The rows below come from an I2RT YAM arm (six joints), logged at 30 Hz.
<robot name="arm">
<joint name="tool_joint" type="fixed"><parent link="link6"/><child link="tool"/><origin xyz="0 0 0" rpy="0 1.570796 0"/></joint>
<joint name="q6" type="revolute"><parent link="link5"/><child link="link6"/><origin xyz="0.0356 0 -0.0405"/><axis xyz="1 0 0"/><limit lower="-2.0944" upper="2.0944"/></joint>
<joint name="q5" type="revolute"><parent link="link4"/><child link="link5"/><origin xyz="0.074 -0.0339 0.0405"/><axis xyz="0 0 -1"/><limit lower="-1.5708" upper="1.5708"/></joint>
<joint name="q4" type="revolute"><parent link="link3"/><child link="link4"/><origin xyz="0.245 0.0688 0.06"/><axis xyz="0 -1 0"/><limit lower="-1.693" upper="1.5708"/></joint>
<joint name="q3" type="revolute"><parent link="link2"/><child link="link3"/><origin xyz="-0.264 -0.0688 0"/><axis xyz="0 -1 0"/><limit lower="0" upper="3.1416"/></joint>
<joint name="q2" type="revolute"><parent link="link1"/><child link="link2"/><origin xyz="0.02 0.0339 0.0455"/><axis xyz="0 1 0"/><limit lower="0" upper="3.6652"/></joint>
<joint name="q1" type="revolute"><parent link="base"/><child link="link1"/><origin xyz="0 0 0.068"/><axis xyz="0 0 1"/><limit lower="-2.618" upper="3.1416"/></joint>
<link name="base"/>
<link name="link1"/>
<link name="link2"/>
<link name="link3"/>
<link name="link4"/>
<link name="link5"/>
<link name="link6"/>
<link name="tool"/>
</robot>
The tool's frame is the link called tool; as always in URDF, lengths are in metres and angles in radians.
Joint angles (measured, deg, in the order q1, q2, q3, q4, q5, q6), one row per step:
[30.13 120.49 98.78 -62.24 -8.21 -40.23]
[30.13 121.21 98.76 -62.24 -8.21 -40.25]
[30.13 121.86 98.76 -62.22 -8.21 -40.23]
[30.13 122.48 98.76 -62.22 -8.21 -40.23]
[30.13 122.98 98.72 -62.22 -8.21 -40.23]
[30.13 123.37 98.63 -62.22 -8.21 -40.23]
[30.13 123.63 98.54 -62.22 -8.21 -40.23]
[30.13 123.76 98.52 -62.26 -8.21 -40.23]
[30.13 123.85 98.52 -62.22 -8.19 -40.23]
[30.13 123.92 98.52 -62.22 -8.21 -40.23]
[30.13 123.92 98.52 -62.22 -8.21 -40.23]
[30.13 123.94 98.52 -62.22 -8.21 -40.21]
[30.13 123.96 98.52 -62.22 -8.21 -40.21]
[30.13 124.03 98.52 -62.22 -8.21 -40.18]
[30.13 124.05 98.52 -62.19 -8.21 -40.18]
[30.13 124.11 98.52 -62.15 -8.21 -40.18]
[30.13 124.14 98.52 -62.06 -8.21 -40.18]
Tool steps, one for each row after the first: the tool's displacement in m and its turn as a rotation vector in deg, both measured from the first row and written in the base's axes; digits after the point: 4 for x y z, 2 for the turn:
[0.0008 0.0005 -0.0051 -0.37 0.64 0.02]
[0.0016 0.0009 -0.0096 -0.69 1.18 0.00]
[0.0023 0.0013 -0.0139 -1.00 1.72 0.00]
[0.0027 0.0016 -0.0175 -1.27 2.19 0.00]
[0.0029 0.0017 -0.0206 -1.51 2.60 0.00]
[0.0029 0.0017 -0.0228 -1.69 2.91 0.00]
[0.0029 0.0017 -0.0238 -1.78 3.07 0.00]
[0.0031 0.0018 -0.0245 -1.82 3.10 0.00]
[0.0031 0.0018 -0.0249 -1.84 3.17 0.00]
[0.0031 0.0018 -0.0249 -1.84 3.17 0.00]
[0.0032 0.0018 -0.0251 -1.85 3.19 -0.02]
[0.0032 0.0018 -0.0252 -1.86 3.21 -0.02]
[0.0032 0.0019 -0.0257 -1.90 3.28 -0.05]
[0.0033 0.0019 -0.0258 -1.89 3.27 -0.05]
[0.0034 0.0020 -0.0263 -1.90 3.29 -0.05]
[0.0036 0.0021 -0.0265 -1.87 3.23 -0.05]

